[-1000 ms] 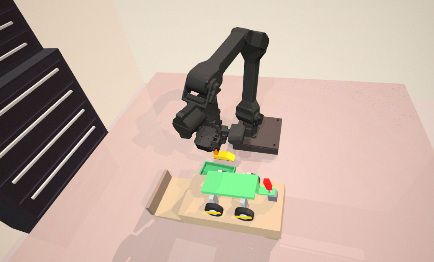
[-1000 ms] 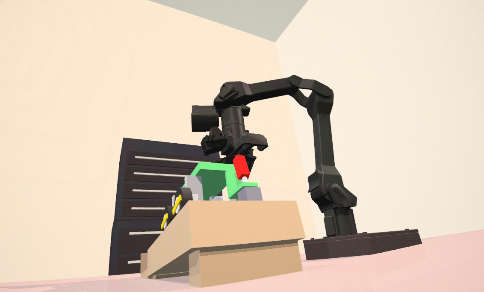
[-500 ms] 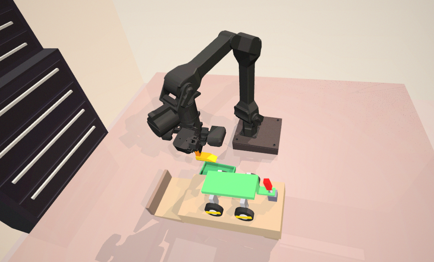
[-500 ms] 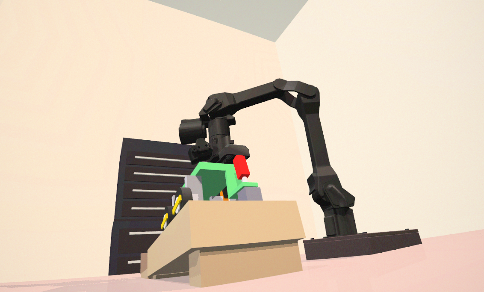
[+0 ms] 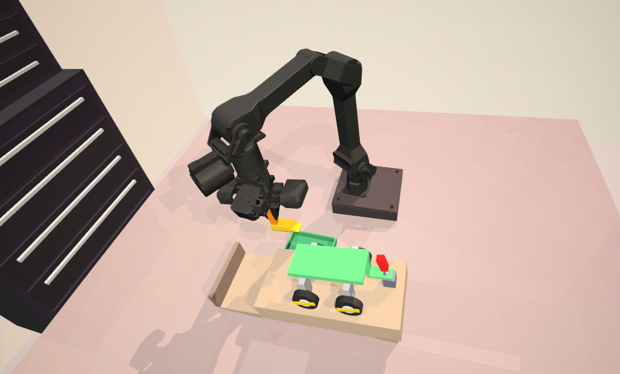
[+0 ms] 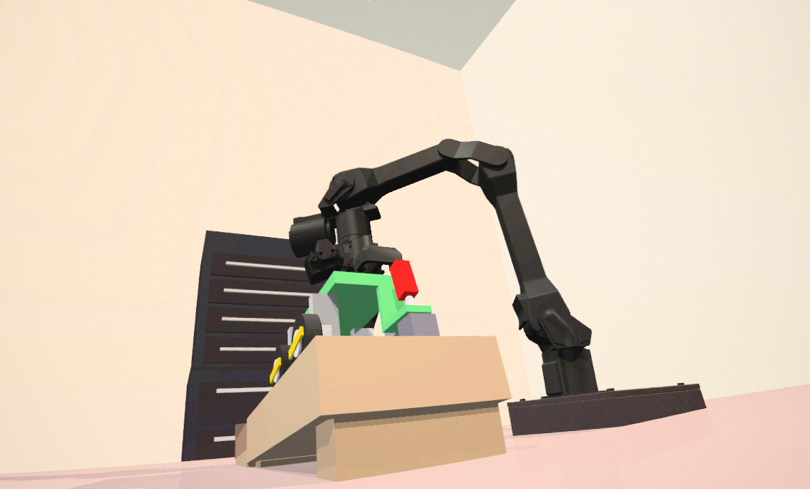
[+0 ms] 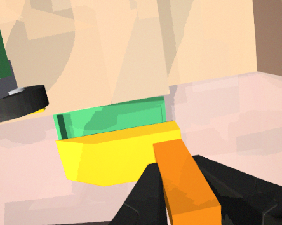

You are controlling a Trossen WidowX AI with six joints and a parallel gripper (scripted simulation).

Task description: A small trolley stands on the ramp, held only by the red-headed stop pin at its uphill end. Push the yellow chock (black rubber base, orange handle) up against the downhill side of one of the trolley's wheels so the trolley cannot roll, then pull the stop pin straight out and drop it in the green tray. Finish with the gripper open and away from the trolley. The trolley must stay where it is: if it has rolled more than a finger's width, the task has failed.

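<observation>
Now: the red-headed stop pin 26 cm to the left of my gripper tip, 5 cm ahead of it and 3 cm below it. From my gripper tip the other things lie so: green tray 16 cm below, 5 cm to the left, 4 cm behind; yellow chock 2 cm to the left, 1 cm below; green trolley 16 cm to the left, 8 cm ahead, 4 cm below.
</observation>
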